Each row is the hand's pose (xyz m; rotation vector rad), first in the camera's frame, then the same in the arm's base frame.
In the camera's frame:
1: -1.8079 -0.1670 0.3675 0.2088 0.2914 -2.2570
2: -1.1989 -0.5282 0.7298 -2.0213 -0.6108 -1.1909
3: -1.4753 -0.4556 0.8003 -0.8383 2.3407 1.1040
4: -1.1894 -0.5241 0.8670 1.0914 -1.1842 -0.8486
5: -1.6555 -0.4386 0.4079 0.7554 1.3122 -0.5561
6: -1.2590 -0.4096 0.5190 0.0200 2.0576 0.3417
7: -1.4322 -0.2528 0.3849 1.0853 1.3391 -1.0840
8: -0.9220 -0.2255 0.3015 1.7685 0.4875 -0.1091
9: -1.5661 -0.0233 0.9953 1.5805 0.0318 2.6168
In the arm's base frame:
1: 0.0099 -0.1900 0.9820 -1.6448 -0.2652 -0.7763
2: 0.3548 0.1009 0.3269 -1.9859 -1.5008 1.4189
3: 0.3037 0.1966 0.6006 0.9624 -1.2682 -0.1026
4: 0.3585 0.2370 0.3069 -0.0559 0.2751 0.2155
5: 0.2737 -0.1791 0.8118 -1.5775 1.8711 -0.6937
6: 0.2274 -0.0965 0.4101 1.5261 -2.0271 0.2964
7: 0.0735 -0.2065 0.6019 -1.4138 1.4116 -1.2464
8: 0.0100 -0.3261 0.1022 -0.1284 1.8241 -0.5986
9: -0.1094 0.4260 0.6999 -1.9977 -1.9977 -0.4123

